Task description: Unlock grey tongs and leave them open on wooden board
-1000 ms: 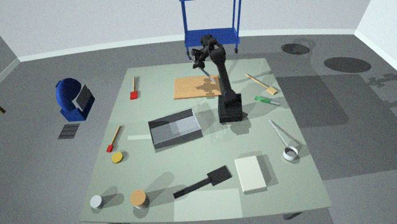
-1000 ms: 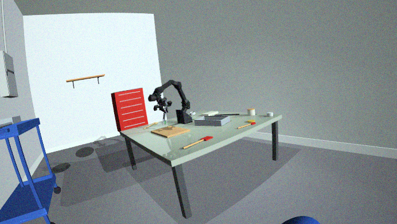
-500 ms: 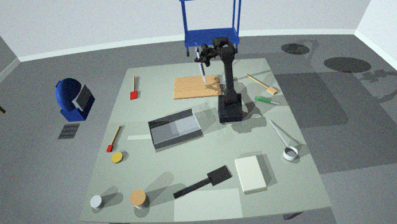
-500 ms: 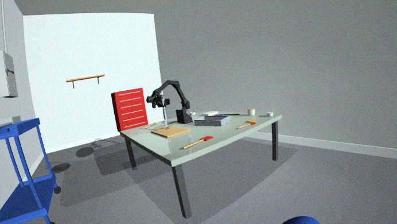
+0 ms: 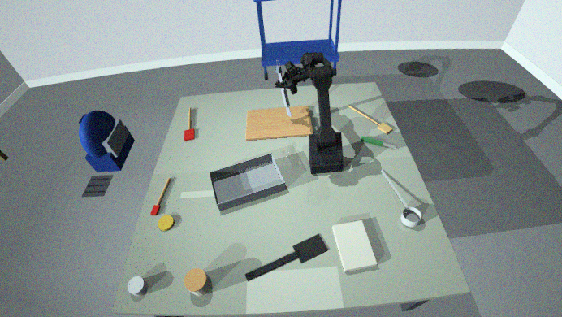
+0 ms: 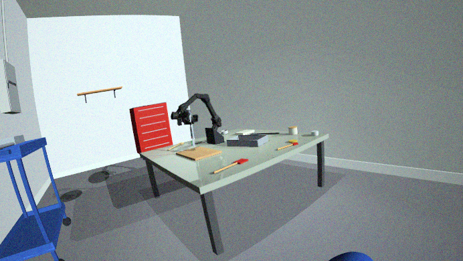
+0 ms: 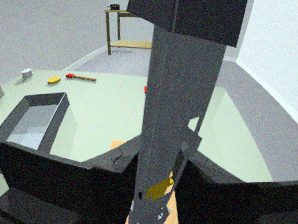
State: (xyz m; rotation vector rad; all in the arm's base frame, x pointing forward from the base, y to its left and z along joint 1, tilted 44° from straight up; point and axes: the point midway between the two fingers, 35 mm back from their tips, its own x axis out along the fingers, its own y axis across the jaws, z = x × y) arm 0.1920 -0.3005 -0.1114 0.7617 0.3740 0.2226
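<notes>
My gripper tip is now 40 mm past the yellow lock piece. Also, from my gripper tip: wooden board (240 mm below); then roasting tin (140 mm ahead, 410 mm to the left, 220 mm below); then black spatula (60 mm behind, 760 mm to the left, 240 mm below).
</notes>
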